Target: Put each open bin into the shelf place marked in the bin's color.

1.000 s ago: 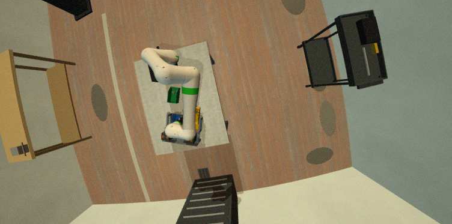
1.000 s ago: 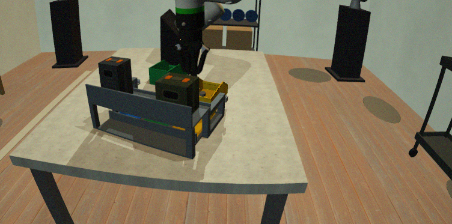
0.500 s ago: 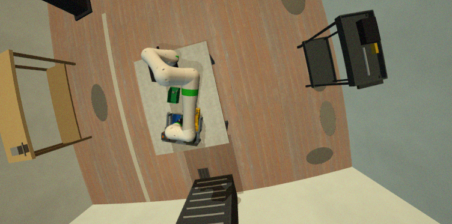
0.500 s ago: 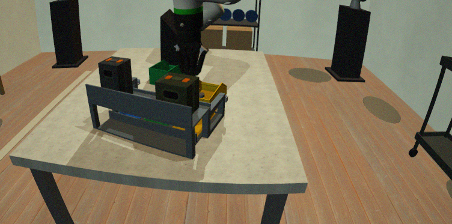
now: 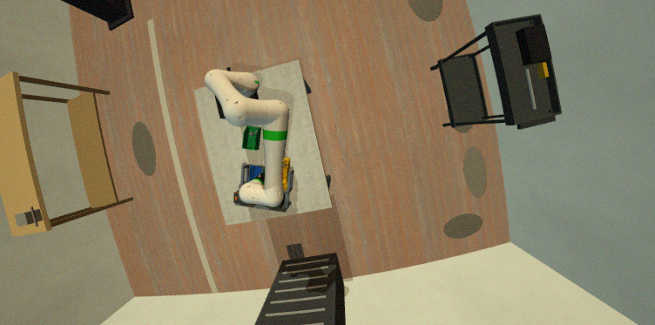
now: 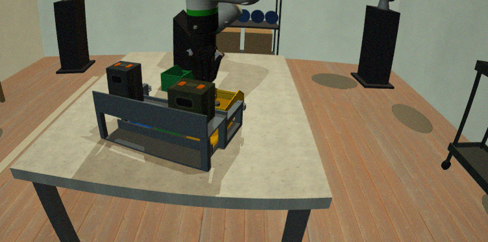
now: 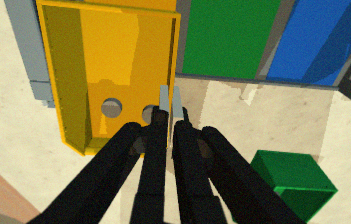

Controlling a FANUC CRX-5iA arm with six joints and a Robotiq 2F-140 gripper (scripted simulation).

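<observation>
Now: the yellow bin 1 cm ahead of my hand, 5 cm to the left of it and 4 cm below it. From my hand the other things lie so: green bin 28 cm behind, 11 cm to the right, 6 cm below.
</observation>
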